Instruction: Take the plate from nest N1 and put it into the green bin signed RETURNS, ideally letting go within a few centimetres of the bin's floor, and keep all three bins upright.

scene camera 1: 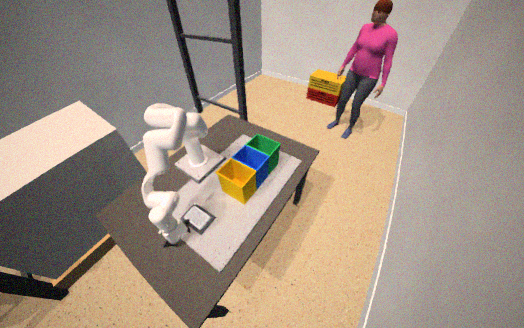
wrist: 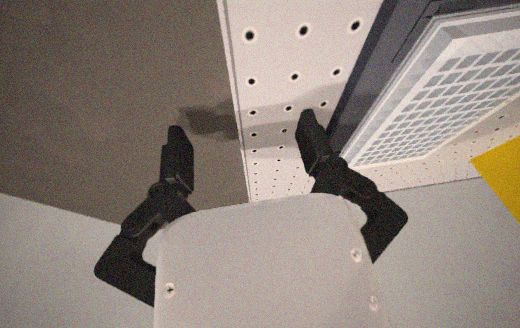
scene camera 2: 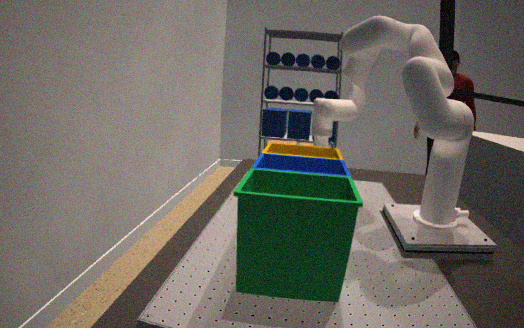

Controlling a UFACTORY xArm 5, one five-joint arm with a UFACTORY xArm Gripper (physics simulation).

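The plate [scene camera 1: 198,217] [wrist: 450,100], white with a grid pattern, lies in a dark nest [scene camera 1: 208,226] [wrist: 367,75] near the board's near end in scene camera 1. My gripper [scene camera 1: 180,236] [wrist: 243,129] is open and empty. It is above and beside the nest, over the board's edge; in the wrist view its right fingertip appears close to the nest's edge. The green bin [scene camera 1: 274,156] [scene camera 2: 295,245] stands upright at the far end of a row, beside the blue bin [scene camera 1: 261,174] [scene camera 2: 302,163] and the yellow bin [scene camera 1: 237,187] [scene camera 2: 302,150] [wrist: 502,175], both upright. No RETURNS sign or N1 label is readable.
The bins and nest stand on a light perforated board [scene camera 1: 220,250] [scene camera 2: 400,280] [wrist: 270,55] on a dark table [scene camera 1: 170,285]. My arm's base plate [scene camera 1: 185,167] [scene camera 2: 445,240] stands beside the bin row. A person in pink [scene camera 1: 372,50] stands on the floor beyond the table.
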